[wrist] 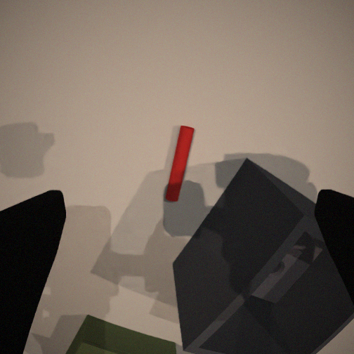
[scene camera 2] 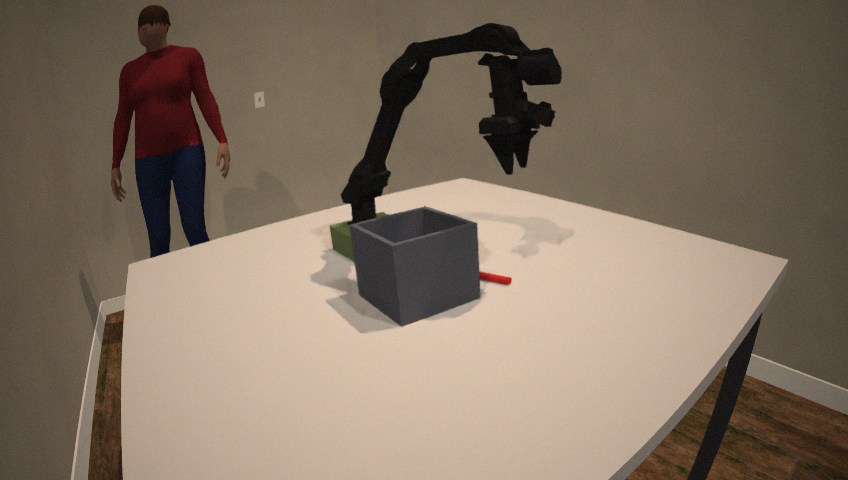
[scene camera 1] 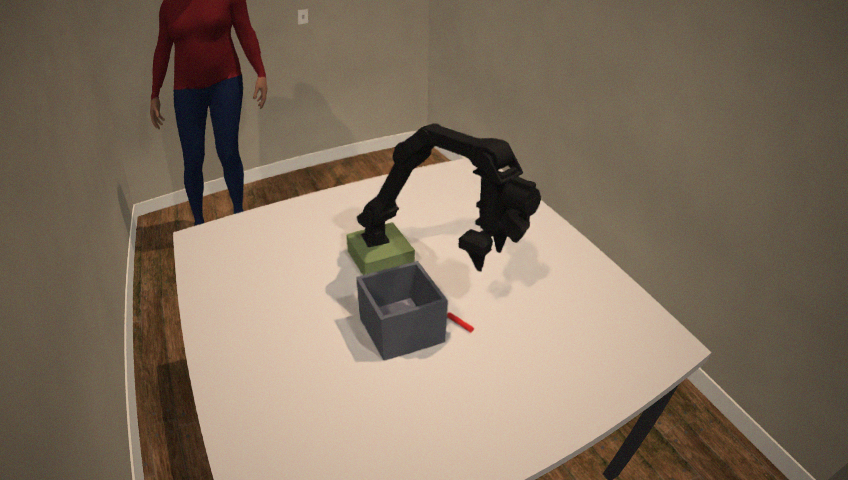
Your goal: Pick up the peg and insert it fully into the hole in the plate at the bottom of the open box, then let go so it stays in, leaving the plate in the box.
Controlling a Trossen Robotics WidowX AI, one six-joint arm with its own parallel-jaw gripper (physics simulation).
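Places are measured from the arm's base along level axes (x ahead, y left, z up), in millimetres.
Pixels of known places: gripper, fingertip midpoint: (scene camera 2: 516, 170) (scene camera 1: 489, 261); arm's base at its link origin: (scene camera 1: 375, 238).
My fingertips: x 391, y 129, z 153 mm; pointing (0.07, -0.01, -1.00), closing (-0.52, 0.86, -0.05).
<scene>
For each thing: its top centre in the pictures, then the offset to it from my fingertips. Level surfaces: height alone.
- red peg at its top centre: (scene camera 2: 491, 274) (scene camera 1: 460, 320) 37 mm back, 39 mm right, 198 mm down
- dark grey open box at its top centre: (scene camera 2: 410, 223) (scene camera 1: 400, 288) 74 mm back, 182 mm right, 74 mm down
- lighter grey plate at its top centre: (scene camera 1: 401, 313) 74 mm back, 182 mm right, 151 mm down
- white table at its surface level: 212 mm down
A red peg (scene camera 1: 461, 322) (scene camera 2: 495, 277) (wrist: 180, 162) lies flat on the table beside the box; the box hides part of it in the scene views. The dark grey open box (scene camera 1: 413, 334) (scene camera 2: 437, 276) (wrist: 215, 250) stands upright. At its bottom part of the lighter grey plate (scene camera 1: 398, 307) (wrist: 275, 290) shows; its hole cannot be made out clearly. My gripper (scene camera 1: 489, 259) (scene camera 2: 516, 170) (wrist: 195, 203) is open and empty, pointing down high above the table. In the wrist view the peg lies between and ahead of the fingertips, and the box reaches behind the right finger.
The green base block (scene camera 1: 389, 255) (scene camera 2: 341, 240) (wrist: 130, 337) under the arm stands close behind the box. The box walls rise well above the peg. The white table (scene camera 1: 416, 410) (scene camera 2: 357, 404) carries shadows of the arm. A person (scene camera 1: 208, 53) (scene camera 2: 163, 101) stands behind the table.
</scene>
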